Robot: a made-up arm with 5 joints. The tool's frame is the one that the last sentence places.
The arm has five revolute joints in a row. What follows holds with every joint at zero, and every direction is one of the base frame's. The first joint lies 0.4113 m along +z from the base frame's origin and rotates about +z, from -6.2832 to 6.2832 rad. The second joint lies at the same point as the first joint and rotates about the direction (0, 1, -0.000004), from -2.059 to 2.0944 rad. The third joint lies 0.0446 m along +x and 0.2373 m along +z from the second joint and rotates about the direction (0, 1, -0.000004), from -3.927 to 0.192 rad. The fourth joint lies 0.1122 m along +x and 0.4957 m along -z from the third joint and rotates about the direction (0, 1, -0.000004), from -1.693 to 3.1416 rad. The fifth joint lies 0.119 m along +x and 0.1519 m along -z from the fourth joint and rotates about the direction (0, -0.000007, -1), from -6.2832 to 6.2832 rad. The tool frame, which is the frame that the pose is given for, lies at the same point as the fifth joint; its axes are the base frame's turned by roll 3.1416, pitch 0 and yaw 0 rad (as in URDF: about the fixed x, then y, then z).
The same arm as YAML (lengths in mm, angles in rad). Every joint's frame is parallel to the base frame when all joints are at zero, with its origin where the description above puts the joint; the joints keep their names.
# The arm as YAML. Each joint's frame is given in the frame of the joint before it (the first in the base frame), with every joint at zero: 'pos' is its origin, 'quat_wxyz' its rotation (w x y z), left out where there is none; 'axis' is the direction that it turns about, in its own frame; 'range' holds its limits. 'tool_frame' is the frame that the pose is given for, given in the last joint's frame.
length_unit: mm
angle_unit: rad
joints:
  - joint: joint 1
    pos: [0.0, 0.0, 411.3]
    axis: [0.0, 0.0, 1.0]
    range: [-6.2832, 6.2832]
  - joint: joint 2
    pos: [0.0, 0.0, 0.0]
    axis: [0.0, 1.0, 0.0]
    range: [-2.059, 2.0944]
  - joint: joint 3
    pos: [44.6, 0.0, 237.3]
    axis: [0.0, 1.0, 0.0]
    range: [-3.927, 0.192]
  - joint: joint 4
    pos: [112.2, 0.0, -495.7]
    axis: [0.0, 1.0, 0.0]
    range: [-1.693, 3.1416]
  - joint: joint 5
    pos: [119.0, 0.0, -151.9]
    axis: [0.0, 0.0, -1.0]
    range: [-6.2832, 6.2832]
tool_frame:
  pos: [0.0, 0.0, 0.0]
  quat_wxyz: [0.000004, -1.0, 0.0, 0.0]

